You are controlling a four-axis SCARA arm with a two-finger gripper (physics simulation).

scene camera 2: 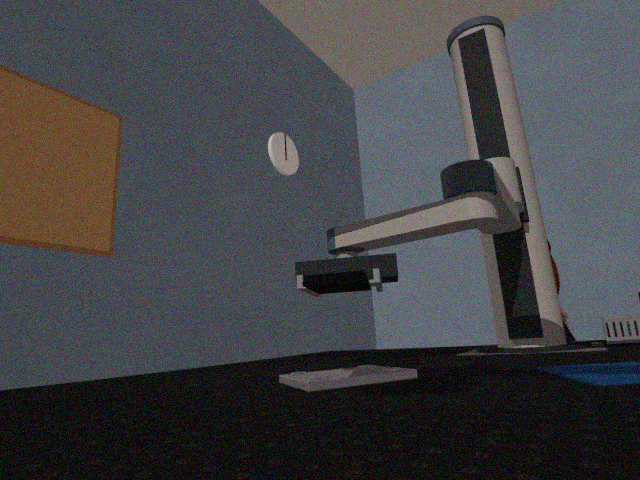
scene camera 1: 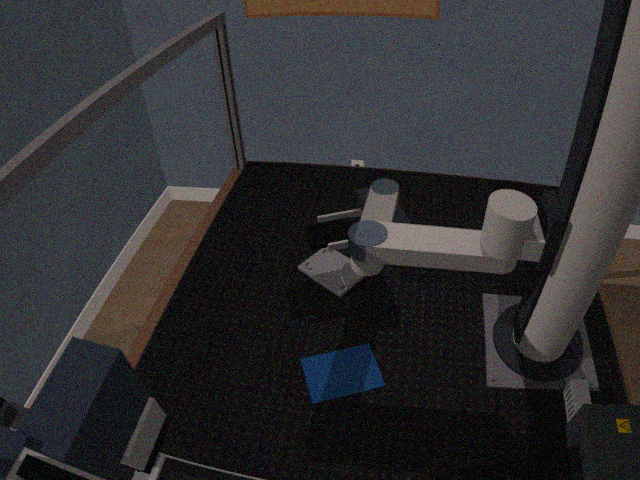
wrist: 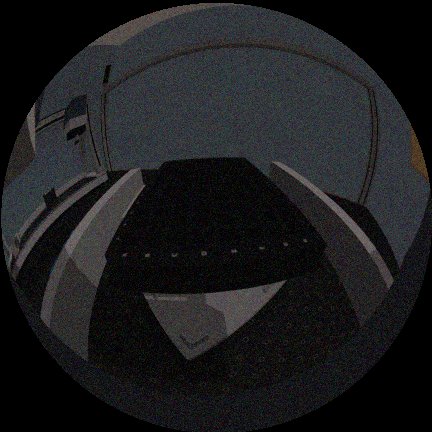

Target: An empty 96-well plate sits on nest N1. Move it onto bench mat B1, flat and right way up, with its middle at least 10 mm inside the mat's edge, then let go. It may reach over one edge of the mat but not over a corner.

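Frame: origin at the arm's base, x right, y ahead, z up, level; millimetres.
Seen in the pictures: gripper, between the fingertips: [scene camera 2: 337, 278] [scene camera 1: 322, 233] [wrist: 205, 172]; arm's base, origin of its link: [scene camera 1: 537, 342].
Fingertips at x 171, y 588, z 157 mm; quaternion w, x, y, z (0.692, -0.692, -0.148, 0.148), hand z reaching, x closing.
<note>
Pixels of each thing's top centre, then the offset from my fingertips to it. "*": a spot on its surface instead. Level surfaces: height alone.
- black 96-well plate, centre of its top: [wrist: 207, 179] [scene camera 2: 339, 278] [scene camera 1: 331, 230] dx +9, dy -21, dz +3 mm
- pale grey nest N1, centre of its top: [wrist: 212, 286] [scene camera 2: 345, 370] [scene camera 1: 333, 267] dx +10, dy -21, dz -130 mm
- blue bench mat B1, height of its surface: dz -142 mm
- blue-grey box, a spot on its surface: [scene camera 1: 77, 392] * dx -709, dy +137, dz +343 mm
- dark device, a spot on its surface: [scene camera 1: 610, 444] * dx -512, dy -668, dz -29 mm
- metal-framed panel, height of its surface: dz +463 mm
The black 96-well plate [scene camera 1: 331, 231] [scene camera 2: 336, 282] [wrist: 210, 215] is clamped between the two pale fingers of my gripper [scene camera 1: 324, 232] [scene camera 2: 338, 283] [wrist: 205, 172]. It looks level, with its row of letter marks facing the wrist camera. The gripper is shut on the plate and holds it high above the bench. The pale grey nest N1 [scene camera 1: 330, 268] [scene camera 2: 351, 378] [wrist: 195, 320] lies below, with no plate on it. The blue bench mat B1 [scene camera 1: 343, 373] [scene camera 2: 610, 373] lies flat on the bench, nearer to scene camera 1 than the nest. The mat does not show in the wrist view.
The arm's white column [scene camera 1: 573, 248] [scene camera 2: 522, 170] stands on a base plate at the right. A blue-grey box [scene camera 1: 77, 392] stands at the front left and a dark device [scene camera 1: 610, 444] at the front right. A metal-framed panel [scene camera 1: 108, 87] runs along the left side.
</note>
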